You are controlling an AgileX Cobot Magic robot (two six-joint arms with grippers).
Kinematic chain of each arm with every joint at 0, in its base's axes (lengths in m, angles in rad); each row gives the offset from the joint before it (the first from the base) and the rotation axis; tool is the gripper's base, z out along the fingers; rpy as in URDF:
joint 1: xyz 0 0 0.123 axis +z
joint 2: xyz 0 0 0 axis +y
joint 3: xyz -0.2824 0 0.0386 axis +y
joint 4: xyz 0.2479 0 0.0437 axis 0.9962 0 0.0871
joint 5: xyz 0 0 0 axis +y
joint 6: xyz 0.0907 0 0.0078 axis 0.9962 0 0.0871
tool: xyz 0 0 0 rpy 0 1.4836 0
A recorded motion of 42 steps. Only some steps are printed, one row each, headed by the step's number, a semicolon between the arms.
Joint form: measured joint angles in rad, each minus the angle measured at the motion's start. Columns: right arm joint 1, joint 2, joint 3, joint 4, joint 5, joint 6; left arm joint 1, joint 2, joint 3, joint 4, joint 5, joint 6.
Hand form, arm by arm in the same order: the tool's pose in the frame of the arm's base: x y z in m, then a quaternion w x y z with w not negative. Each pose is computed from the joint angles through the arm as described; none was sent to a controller.
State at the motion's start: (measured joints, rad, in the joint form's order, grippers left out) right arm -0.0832 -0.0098 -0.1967 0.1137 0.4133 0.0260; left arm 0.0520 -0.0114 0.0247 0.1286 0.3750 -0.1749
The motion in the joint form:
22: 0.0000 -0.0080 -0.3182 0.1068 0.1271 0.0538; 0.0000 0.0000 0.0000 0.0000 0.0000 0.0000
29: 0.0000 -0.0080 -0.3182 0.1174 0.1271 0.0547; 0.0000 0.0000 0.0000 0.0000 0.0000 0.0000
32: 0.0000 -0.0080 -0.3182 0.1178 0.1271 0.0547; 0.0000 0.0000 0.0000 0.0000 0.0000 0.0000
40: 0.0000 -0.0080 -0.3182 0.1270 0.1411 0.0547; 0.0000 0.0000 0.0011 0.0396 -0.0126 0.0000
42: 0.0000 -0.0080 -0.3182 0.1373 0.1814 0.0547; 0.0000 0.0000 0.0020 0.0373 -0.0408 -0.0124
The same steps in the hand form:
22: -0.0007 0.0104 0.3281 0.73037 0.07725 0.67027 0.10648; 0.0522 0.0070 0.1719 0.59405 -0.05700 0.80220 0.01796
29: -0.0008 0.0109 0.3282 0.72989 0.07858 0.66974 0.11196; 0.0522 0.0070 0.1719 0.59405 -0.05700 0.80220 0.01796
32: -0.0008 0.0109 0.3282 0.72987 0.07862 0.66972 0.11216; 0.0522 0.0070 0.1719 0.59405 -0.05700 0.80220 0.01796
40: -0.0007 0.0115 0.3271 0.72475 0.07912 0.67442 0.11680; 0.0525 0.0082 0.1728 0.59879 -0.04556 0.79888 0.03411
42: -0.0005 0.0128 0.3236 0.71048 0.07880 0.68851 0.12230; 0.0532 0.0077 0.1750 0.60976 -0.04915 0.79056 0.02804

